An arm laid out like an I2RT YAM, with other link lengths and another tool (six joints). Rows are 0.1 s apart.
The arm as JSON. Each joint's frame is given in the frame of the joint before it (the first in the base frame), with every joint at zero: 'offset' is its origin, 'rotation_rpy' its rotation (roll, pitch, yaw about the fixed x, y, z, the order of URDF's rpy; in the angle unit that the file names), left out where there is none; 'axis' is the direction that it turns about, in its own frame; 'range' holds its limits. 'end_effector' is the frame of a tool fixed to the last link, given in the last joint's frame.
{
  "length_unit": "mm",
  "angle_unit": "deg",
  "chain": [
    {
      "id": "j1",
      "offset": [
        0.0,
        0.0,
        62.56
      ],
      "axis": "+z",
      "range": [
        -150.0,
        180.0
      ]
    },
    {
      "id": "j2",
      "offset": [
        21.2,
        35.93,
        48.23
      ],
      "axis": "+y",
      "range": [
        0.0,
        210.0
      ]
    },
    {
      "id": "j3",
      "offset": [
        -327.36,
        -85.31,
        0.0
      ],
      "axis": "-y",
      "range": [
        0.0,
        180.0
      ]
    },
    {
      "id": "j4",
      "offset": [
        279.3,
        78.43,
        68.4
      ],
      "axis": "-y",
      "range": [
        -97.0,
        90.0
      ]
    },
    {
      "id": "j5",
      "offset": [
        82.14,
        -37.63,
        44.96
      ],
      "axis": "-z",
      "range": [
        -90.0,
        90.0
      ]
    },
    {
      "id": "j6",
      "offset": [
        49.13,
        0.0,
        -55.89
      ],
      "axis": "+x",
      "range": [
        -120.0,
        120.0
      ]
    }
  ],
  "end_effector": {
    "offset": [
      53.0,
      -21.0,
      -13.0
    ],
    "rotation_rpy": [
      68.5,
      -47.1,
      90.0
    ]
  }
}
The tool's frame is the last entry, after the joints.
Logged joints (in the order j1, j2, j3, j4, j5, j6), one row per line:
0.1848, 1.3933, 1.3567, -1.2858, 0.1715, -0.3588
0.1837, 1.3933, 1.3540, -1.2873, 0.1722, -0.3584
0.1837, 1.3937, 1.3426, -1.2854, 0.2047, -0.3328
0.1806, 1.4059, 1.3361, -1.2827, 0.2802, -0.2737
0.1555, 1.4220, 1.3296, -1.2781, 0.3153, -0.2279
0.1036, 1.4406, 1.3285, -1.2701, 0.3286, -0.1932
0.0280, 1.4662, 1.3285, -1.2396, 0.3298, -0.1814
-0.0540, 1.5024, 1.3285, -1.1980, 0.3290, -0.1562
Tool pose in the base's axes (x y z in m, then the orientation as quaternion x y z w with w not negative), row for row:
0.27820, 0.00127, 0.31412, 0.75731, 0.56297, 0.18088, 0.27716
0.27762, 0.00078, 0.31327, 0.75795, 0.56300, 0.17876, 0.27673
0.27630, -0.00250, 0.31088, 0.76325, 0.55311, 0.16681, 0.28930
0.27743, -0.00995, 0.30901, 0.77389, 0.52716, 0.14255, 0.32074
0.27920, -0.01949, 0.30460, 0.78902, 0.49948, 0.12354, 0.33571
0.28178, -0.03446, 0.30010, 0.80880, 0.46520, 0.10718, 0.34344
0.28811, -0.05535, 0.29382, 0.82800, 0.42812, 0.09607, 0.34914
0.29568, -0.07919, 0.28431, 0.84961, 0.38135, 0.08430, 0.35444
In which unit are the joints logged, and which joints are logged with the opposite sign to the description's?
The joints are logged in radians. Opposite sign: none.
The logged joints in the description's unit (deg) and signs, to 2 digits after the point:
10.59, 79.83, 77.73, -73.67, 9.83, -20.56
10.53, 79.83, 77.58, -73.76, 9.87, -20.53
10.53, 79.85, 76.93, -73.65, 11.73, -19.07
10.35, 80.55, 76.55, -73.49, 16.05, -15.68
8.91, 81.47, 76.18, -73.23, 18.07, -13.06
5.94, 82.54, 76.12, -72.77, 18.83, -11.07
1.60, 84.01, 76.12, -71.02, 18.90, -10.39
-3.09, 86.08, 76.12, -68.64, 18.85, -8.95

